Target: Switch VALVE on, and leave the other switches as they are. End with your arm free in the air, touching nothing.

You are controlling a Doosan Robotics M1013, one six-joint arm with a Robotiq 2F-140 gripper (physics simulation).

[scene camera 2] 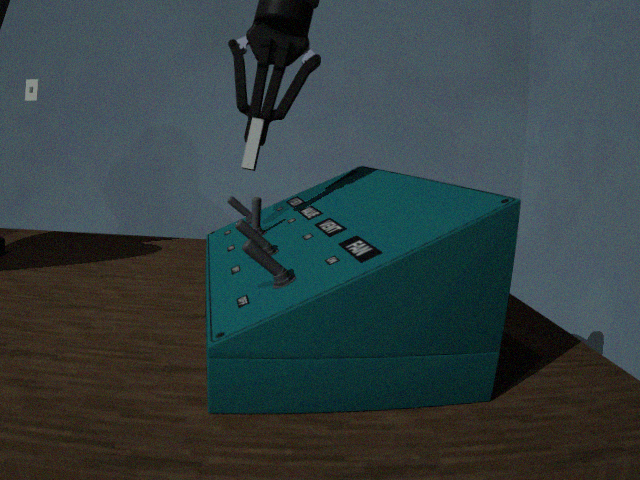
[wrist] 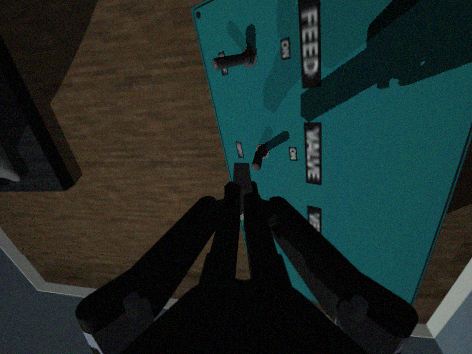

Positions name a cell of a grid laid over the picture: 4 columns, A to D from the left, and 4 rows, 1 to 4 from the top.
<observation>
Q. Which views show the gripper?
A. Scene camera 2 and the wrist view: all of them.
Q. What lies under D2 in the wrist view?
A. A teal sloped switch box.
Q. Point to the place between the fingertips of the gripper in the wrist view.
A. C2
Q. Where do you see a teal sloped switch box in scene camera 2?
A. At C3
</observation>
